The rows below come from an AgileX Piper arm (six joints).
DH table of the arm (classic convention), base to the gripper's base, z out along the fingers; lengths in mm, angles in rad. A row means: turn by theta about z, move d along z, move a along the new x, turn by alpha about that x. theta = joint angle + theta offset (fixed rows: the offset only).
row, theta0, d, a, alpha
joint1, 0, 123, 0, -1.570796
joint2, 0.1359, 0, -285.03, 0
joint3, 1.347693, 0, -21.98, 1.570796
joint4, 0, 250.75, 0, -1.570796
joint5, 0, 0, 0, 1.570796
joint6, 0, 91, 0, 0
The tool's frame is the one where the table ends.
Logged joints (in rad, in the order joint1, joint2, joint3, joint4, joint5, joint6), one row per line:
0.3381, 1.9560, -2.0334, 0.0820, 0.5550, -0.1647
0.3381, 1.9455, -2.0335, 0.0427, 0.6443, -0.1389
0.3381, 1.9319, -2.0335, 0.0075, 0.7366, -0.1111
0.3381, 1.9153, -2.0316, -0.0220, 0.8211, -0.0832
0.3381, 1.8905, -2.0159, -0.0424, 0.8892, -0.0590
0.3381, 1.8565, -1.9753, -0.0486, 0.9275, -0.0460
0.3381, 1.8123, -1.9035, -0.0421, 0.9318, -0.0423
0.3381, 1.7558, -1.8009, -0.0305, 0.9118, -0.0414
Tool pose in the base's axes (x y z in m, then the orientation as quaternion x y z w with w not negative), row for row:
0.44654, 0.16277, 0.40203, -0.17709, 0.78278, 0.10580, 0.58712
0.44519, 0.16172, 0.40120, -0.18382, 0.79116, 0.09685, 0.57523
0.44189, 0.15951, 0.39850, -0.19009, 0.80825, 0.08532, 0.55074
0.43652, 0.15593, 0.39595, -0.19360, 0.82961, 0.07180, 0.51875
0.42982, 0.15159, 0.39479, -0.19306, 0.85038, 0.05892, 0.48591
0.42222, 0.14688, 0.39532, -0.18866, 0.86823, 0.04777, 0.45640
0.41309, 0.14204, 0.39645, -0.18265, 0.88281, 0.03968, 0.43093
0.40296, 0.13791, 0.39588, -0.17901, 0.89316, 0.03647, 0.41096
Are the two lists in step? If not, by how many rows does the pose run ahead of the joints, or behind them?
The pose runs 2 rows behind the joints: the pose in row i belongs to the joints in row i - 2.
